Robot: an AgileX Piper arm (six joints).
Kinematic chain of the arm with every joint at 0, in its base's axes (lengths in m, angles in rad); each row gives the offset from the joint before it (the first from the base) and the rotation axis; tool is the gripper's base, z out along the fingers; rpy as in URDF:
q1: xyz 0 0 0.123 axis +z
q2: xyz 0 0 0 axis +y
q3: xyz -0.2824 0 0.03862 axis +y
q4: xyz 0.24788 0 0.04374 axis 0.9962 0 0.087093
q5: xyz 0 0 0 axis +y
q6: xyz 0.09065 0 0.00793 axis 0.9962 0 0.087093
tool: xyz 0 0 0 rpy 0 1.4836 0
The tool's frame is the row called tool.
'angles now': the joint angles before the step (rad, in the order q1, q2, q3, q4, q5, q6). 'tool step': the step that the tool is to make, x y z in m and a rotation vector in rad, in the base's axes. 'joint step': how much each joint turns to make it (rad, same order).
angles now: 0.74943 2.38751 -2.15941 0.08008 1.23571 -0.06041
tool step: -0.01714 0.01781 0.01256 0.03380 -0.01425 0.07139
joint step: 0.04580 -0.01555 -0.01712 0.02041 0.00133 -0.02875
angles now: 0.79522 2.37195 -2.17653 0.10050 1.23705 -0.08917
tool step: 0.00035 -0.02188 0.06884 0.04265 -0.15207 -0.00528
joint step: -0.01892 -0.13813 -0.00365 -0.07423 0.00471 -0.01102
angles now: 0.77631 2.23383 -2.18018 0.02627 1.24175 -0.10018
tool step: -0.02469 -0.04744 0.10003 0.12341 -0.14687 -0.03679
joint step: -0.03574 -0.25008 0.05447 -0.01138 0.00413 -0.00028
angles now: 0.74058 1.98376 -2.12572 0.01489 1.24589 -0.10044
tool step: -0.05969 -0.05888 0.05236 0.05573 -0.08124 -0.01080
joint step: -0.00540 -0.32961 0.27776 -0.01489 -0.04576 0.00160
